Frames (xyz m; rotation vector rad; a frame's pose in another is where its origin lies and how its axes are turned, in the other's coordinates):
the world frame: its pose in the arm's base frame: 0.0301 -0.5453 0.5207 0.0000 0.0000 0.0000
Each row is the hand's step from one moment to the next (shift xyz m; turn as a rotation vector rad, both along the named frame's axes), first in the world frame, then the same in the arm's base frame.
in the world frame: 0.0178 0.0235 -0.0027 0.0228 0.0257 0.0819
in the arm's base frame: 0.0178 0.0235 -0.0027 0.0228 0.0257 0.0819
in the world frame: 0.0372 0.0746 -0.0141 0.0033 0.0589 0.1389
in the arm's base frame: 0.0372 0.0746 -0.0141 0.0033 0.0589 0.1389
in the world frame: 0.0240 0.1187 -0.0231 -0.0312 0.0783 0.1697
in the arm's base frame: 0.0240 0.1187 -0.0231 -0.0312 0.0783 0.1697
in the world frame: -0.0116 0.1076 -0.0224 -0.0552 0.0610 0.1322
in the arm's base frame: -0.0116 0.1076 -0.0224 -0.0552 0.0610 0.1322
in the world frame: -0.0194 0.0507 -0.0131 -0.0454 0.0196 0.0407
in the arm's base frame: -0.0194 0.0507 -0.0131 -0.0454 0.0196 0.0407
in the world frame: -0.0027 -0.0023 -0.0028 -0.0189 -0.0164 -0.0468
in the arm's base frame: -0.0027 -0.0023 -0.0028 -0.0189 -0.0164 -0.0468
